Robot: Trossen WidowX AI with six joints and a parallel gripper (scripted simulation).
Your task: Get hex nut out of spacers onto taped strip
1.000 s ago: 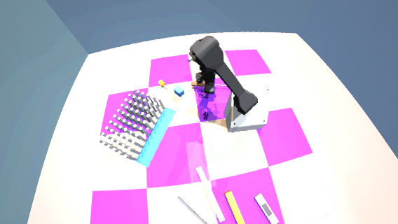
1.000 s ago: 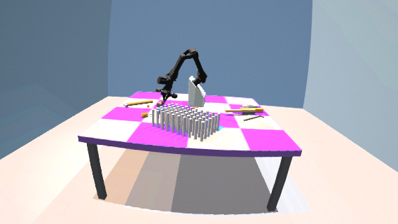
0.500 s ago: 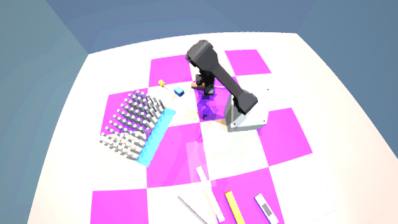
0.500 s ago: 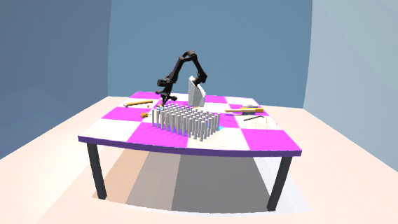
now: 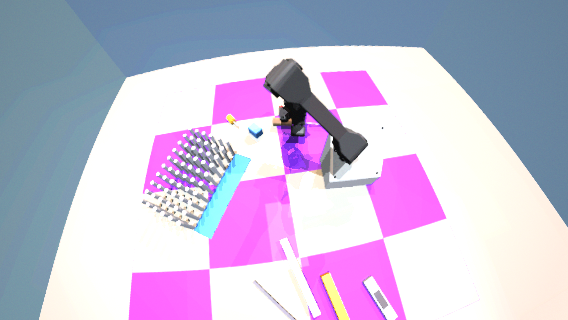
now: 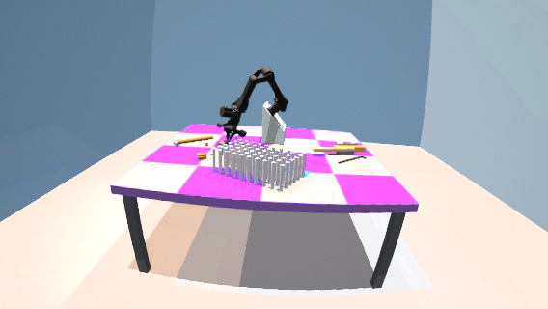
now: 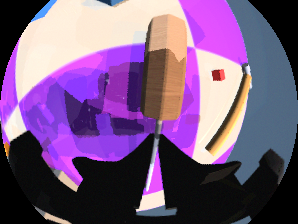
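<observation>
The hook tool lies 3 cm behind my gripper tip and 1 cm to the left of it. From my gripper tip the other things lie so: red bead (11 cm to the right, 8 cm ahead); then small screwdriver (32 cm ahead, 4 cm to the right); then blue cube (20 cm ahead, 4 cm to the left, 1 cm above).
</observation>
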